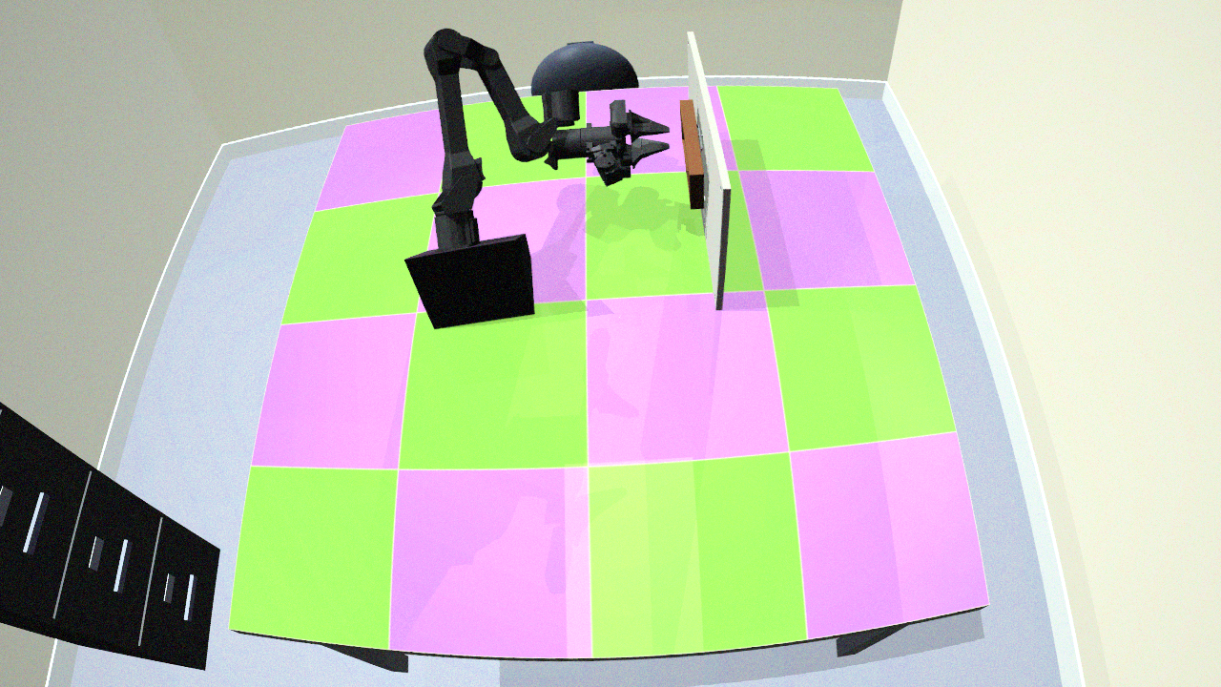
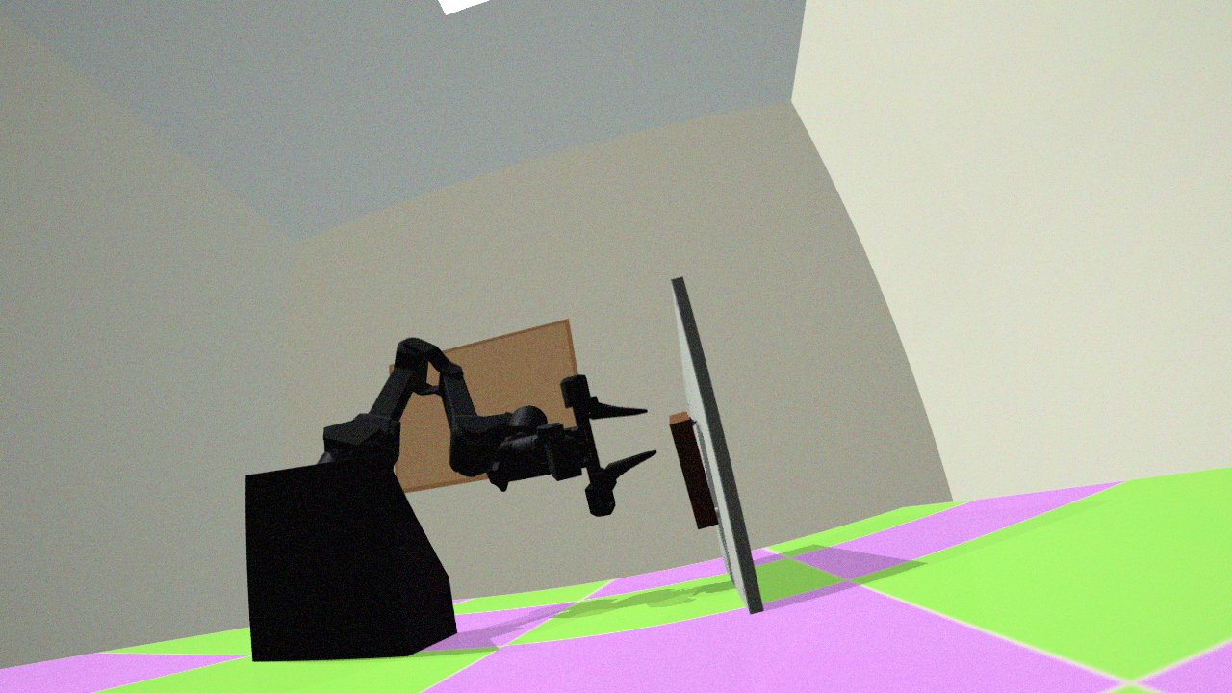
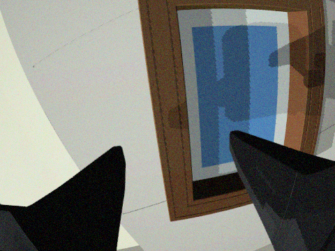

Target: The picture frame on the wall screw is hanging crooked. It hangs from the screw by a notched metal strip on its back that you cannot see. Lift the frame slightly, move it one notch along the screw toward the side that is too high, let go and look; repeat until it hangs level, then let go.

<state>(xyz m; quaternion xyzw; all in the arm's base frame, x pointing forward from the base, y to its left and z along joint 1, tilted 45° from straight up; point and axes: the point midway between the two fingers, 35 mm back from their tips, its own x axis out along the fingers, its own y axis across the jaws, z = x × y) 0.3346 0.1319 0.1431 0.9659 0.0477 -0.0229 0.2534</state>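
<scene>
Right now my gripper tip is 5 cm short of the picture frame, 5 cm above it and 1 cm to the right of it. From my gripper tip the other things lie so: wall panel 6 cm below, 6 cm ahead, 1 cm to the left.
</scene>
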